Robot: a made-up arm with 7 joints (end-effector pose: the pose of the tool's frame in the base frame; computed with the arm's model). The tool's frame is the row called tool. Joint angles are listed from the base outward.
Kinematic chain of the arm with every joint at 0, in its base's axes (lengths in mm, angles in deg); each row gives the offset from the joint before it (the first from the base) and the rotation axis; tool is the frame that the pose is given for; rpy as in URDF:
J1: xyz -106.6 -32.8 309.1 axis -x
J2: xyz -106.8 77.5 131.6 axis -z
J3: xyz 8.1 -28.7 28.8 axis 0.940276 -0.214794 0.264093
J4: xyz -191.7 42 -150 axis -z
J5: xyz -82 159.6 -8.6 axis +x
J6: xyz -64 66.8 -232.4 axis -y
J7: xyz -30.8 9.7 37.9 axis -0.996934 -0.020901 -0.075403
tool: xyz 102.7 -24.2 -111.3 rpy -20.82 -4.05 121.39
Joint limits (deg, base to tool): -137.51..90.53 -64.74..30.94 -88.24..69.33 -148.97..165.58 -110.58..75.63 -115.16..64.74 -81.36..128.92
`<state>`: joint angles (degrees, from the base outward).
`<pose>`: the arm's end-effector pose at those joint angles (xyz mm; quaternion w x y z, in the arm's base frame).
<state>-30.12 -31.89 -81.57 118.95 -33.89 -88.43 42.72</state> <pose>-287.0 -234.8 53.8 0.9302 0.3604 0.0322 0.0627</pose>
Working (the frame after each row of the table, in the pose's form):
after J1: -106.6 -32.8 309.1 0.9657 0.2598 0.0000 0.0000
after J2: -213.4 -31.8 461.8 0.9285 0.2498 -0.0714 0.2653
after J3: -191.4 -63.6 476.7 0.9123 -0.4060 -0.0436 0.0319
after J4: -367.1 -164.2 335.2 0.4908 -0.1687 -0.3719 -0.7696
after J5: -187.7 -157.5 343.1 0.4204 -0.3044 -0.1315 -0.8446
after J6: -199.3 -269.1 119.6 0.3930 0.3708 0.1989 -0.8176
after J7: -195.8 -283.2 167.2 0.4797 0.1910 0.4893 -0.7028

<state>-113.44 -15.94 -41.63 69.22 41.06 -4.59 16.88</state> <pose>-105.3 231.6 433.1 0.7395 0.4207 -0.5021 0.1550</pose>
Working (the frame after each row of the table, in the pose's form):
after J1: -106.6 -32.8 309.1 0.5487 0.8360 0.0000 0.0000
after J2: -213.4 -184.4 327.9 0.5434 0.8279 -0.1159 0.0761
after J3: -197.7 -200.7 293.1 0.8006 0.5974 -0.0146 0.0446
after J4: -396.8 -55.5 275.7 0.6842 0.5000 0.3273 -0.4180
after J5: -289.3 -3.2 409.7 0.4654 0.7082 0.1599 -0.5063
after J6: -138.6 168.9 511.0 0.4587 0.7279 0.1784 -0.4775
after J7: -166.7 137.6 537.6 0.5555 0.6494 0.2530 -0.4535

